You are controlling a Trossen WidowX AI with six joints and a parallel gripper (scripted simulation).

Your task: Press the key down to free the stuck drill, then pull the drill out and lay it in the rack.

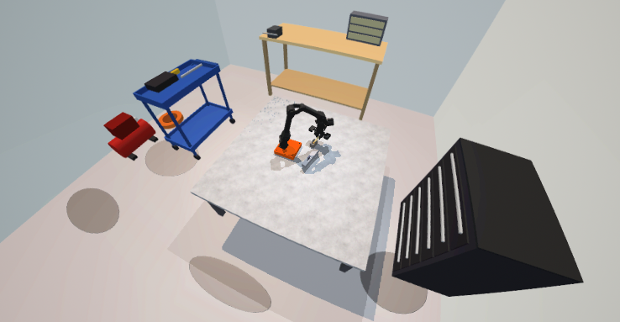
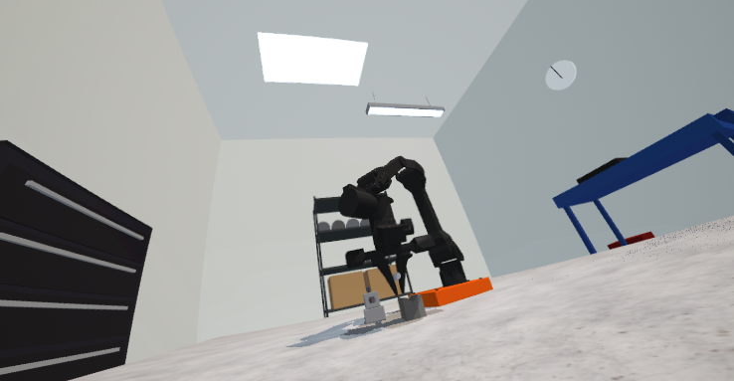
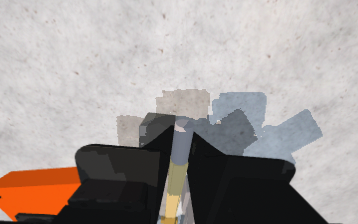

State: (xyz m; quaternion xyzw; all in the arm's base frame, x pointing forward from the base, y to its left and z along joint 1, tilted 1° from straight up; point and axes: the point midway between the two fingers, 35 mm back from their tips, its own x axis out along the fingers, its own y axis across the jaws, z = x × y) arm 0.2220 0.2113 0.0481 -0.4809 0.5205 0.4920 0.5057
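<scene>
Now: the drill 4 cm to the right of my gripper tip and 3 cm above it. Also, from my gripper tip: dark key (4 cm ahead, 23 cm to the right); rack (3 cm behind, 4 cm to the right, 3 cm below).
</scene>
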